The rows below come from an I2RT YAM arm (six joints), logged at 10 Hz.
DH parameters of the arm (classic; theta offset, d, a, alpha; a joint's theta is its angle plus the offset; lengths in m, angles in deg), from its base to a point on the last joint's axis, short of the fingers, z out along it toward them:
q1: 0 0.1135 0.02 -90
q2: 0 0 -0.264 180
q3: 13.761 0 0.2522 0
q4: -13.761 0 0.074 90
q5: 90 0 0 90
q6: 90 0.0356 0 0
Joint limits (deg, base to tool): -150..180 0..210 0..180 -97..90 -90..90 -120..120
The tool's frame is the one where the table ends.
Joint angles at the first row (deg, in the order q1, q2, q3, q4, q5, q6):
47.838 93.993 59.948 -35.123 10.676 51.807
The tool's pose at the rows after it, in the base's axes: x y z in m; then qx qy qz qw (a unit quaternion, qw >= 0):
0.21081 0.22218 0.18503 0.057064 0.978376 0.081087 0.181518
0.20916 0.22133 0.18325 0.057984 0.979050 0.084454 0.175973
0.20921 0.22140 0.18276 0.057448 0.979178 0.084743 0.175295
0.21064 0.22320 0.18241 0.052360 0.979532 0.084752 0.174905
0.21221 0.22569 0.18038 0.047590 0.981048 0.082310 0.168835
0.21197 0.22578 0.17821 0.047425 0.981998 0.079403 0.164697
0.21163 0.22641 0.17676 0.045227 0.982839 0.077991 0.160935
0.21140 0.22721 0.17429 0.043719 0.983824 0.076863 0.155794
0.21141 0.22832 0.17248 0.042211 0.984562 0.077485 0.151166
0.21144 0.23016 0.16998 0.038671 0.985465 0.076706 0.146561
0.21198 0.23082 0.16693 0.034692 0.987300 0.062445 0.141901
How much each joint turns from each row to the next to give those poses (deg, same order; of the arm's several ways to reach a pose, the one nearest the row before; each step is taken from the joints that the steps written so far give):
-0.158 -1.345 -2.008 0.497 -0.505 0.690
0.042 -0.187 -0.589 0.249 -0.693 0.285
-0.009 0.065 -0.046 0.090 -0.094 -0.053
0.014 0.511 0.455 0.071 -0.134 -0.560
0.046 0.991 0.678 -0.341 -0.428 -0.388
0.028 0.352 -0.057 -0.171 -0.140 0.073
0.099 0.305 0.044 -0.151 -0.233 -0.091
0.089 0.466 -0.015 -0.016 -0.363 0.006
0.085 0.428 0.080 0.046 -0.448 -0.001
0.181 0.647 0.171 0.056 -0.351 -0.151
0.074 0.986 0.566 -1.169 0.593 -0.376

